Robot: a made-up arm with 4 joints.
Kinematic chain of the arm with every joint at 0, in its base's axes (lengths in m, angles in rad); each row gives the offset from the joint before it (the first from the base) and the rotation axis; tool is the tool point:
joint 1: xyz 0 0 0.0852 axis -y
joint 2: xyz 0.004 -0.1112 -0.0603 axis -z
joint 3: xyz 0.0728 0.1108 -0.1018 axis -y
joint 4: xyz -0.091 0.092 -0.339 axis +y
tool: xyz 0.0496 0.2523 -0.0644
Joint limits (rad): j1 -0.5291..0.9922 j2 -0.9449..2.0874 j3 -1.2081..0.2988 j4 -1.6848..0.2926
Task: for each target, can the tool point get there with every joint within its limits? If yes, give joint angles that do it. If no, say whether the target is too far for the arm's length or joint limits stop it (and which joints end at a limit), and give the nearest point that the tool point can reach.
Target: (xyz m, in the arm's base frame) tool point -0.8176 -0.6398 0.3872
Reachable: no: too far | nearest point -0.6123 -0.1179 0.1521 | short by 0.608 m
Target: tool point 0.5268 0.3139 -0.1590
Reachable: yes | joints 0.8309 0.2671 0.0214 -0.2189
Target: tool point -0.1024 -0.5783 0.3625
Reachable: no: joint limits stop it (at a limit: joint 1, joint 2, joint 3, joint 4) | nearest point 0.4674 -0.1596 0.3770 | short by 0.707 m
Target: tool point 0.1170 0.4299 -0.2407
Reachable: yes | joints 0.3285 0.5744 -0.9916 0.0685
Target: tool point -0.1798 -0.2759 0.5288
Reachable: no: joint limits stop it (at a limit: joint 1, joint 2, joint 3, joint 4) | nearest point -0.6123 -0.1179 0.1521 | short by 0.595 m
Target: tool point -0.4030 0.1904 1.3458
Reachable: no: too far | nearest point -0.5910 0.0541 0.1397 | short by 1.228 m
